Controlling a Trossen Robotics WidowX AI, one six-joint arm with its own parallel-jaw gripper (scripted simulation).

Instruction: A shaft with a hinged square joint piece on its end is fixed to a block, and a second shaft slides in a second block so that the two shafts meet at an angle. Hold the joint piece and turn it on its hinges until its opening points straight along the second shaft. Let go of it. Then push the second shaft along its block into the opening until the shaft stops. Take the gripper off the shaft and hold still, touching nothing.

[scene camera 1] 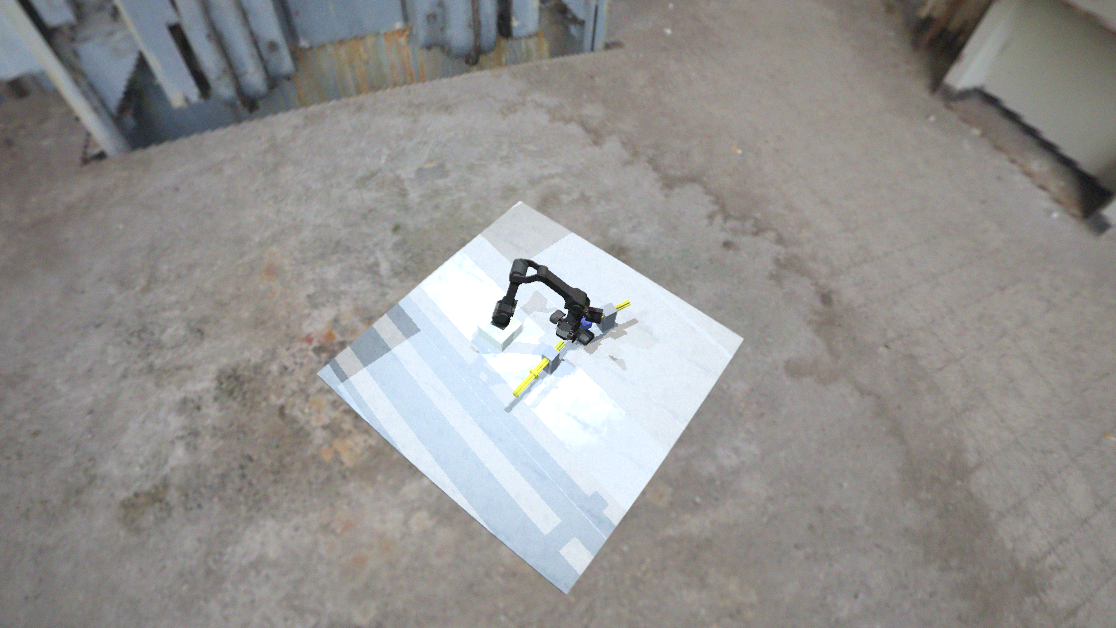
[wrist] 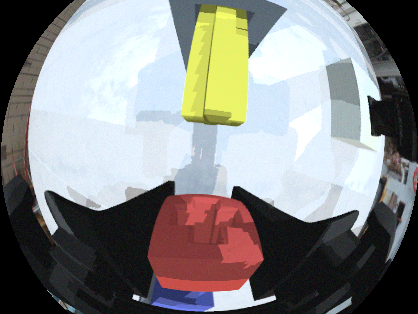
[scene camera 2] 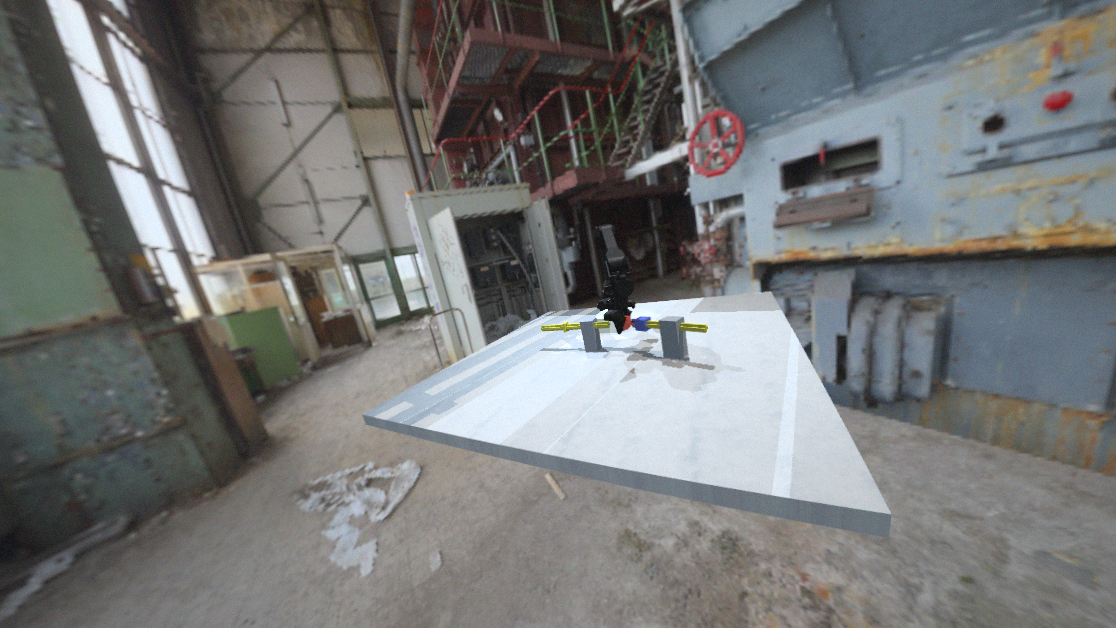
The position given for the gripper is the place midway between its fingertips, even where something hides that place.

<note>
In view: the gripper (scene camera 2: 621, 332), a red joint piece (wrist: 200, 242) and a yellow shaft (wrist: 216, 85).
The gripper is seen too in scene camera 1 (scene camera 1: 568, 339) and in the wrist view (wrist: 203, 190).
</note>
